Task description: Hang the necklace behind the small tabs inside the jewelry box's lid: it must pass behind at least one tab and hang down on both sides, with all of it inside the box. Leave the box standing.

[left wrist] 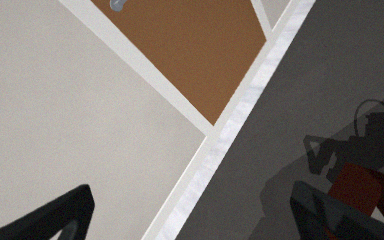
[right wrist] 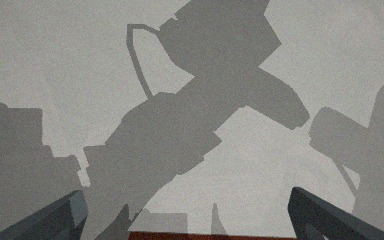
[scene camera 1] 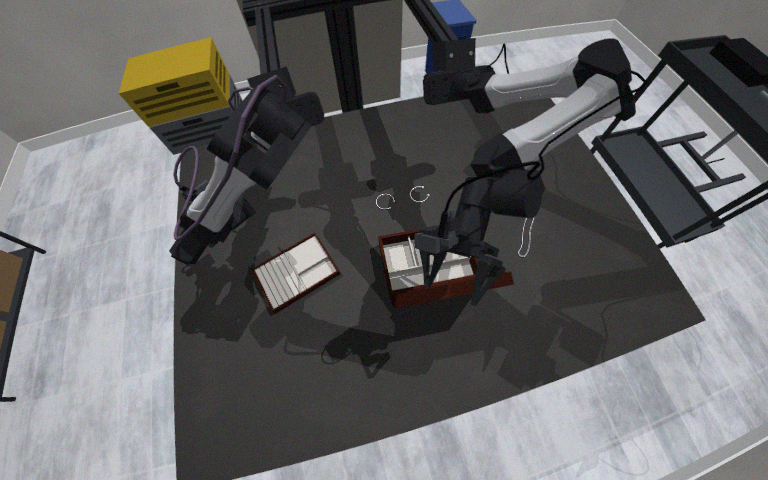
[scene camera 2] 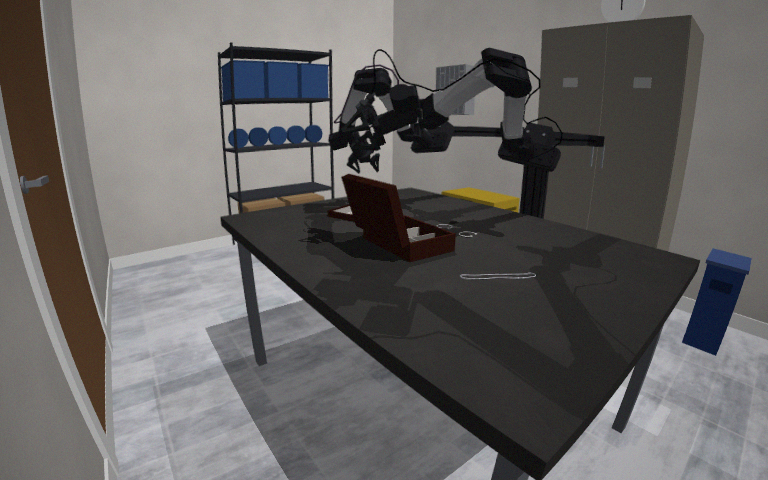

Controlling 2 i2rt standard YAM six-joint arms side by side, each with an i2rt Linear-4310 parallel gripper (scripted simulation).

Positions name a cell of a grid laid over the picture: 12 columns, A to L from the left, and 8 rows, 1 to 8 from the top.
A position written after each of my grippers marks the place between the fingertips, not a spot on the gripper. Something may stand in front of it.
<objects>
My left gripper shows in the left wrist view (F7), in scene camera 1 (H5) and in scene camera 2 (F3); in the right wrist view it is out of frame.
</objects>
